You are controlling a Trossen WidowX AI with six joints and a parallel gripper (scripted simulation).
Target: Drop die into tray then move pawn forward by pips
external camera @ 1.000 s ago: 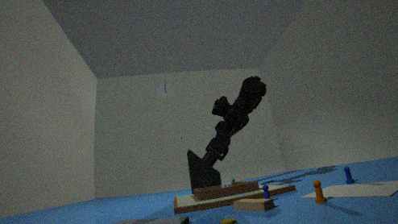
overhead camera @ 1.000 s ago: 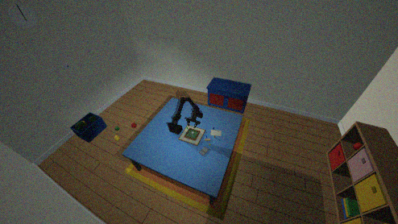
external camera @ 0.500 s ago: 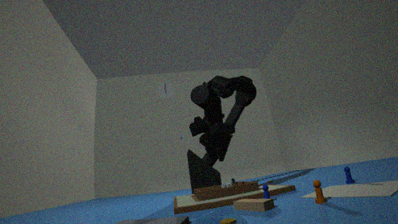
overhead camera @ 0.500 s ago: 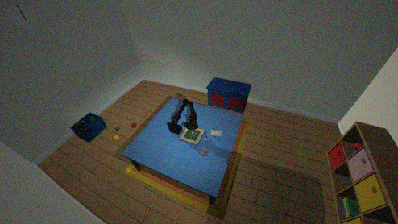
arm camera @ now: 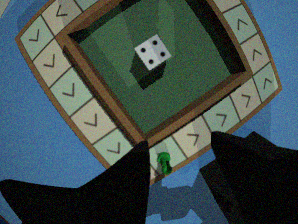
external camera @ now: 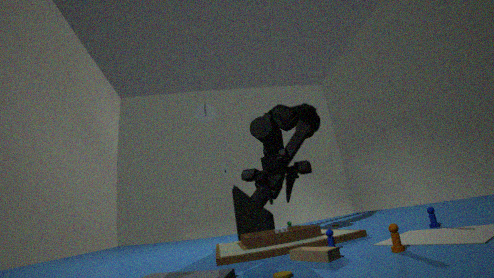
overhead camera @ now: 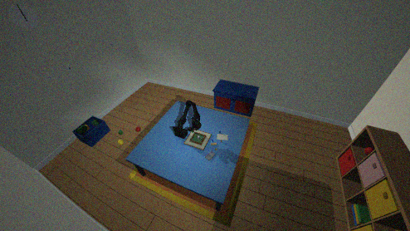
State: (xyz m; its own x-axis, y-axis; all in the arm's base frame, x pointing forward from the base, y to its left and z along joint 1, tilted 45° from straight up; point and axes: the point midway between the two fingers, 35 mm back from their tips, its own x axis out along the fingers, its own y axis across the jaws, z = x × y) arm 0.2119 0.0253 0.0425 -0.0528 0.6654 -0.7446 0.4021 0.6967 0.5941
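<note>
The green pawn is 70 mm below my gripper tip, 60 mm behind it and 30 mm to the left of it. The rest, counted from my gripper tip: wooden block: 290 mm ahead, 90 mm below, 20 mm to the right; green dice tray: 90 mm below, 60 mm ahead, 30 mm to the right; white die: 70 mm below, 60 mm ahead, 20 mm to the right.
</note>
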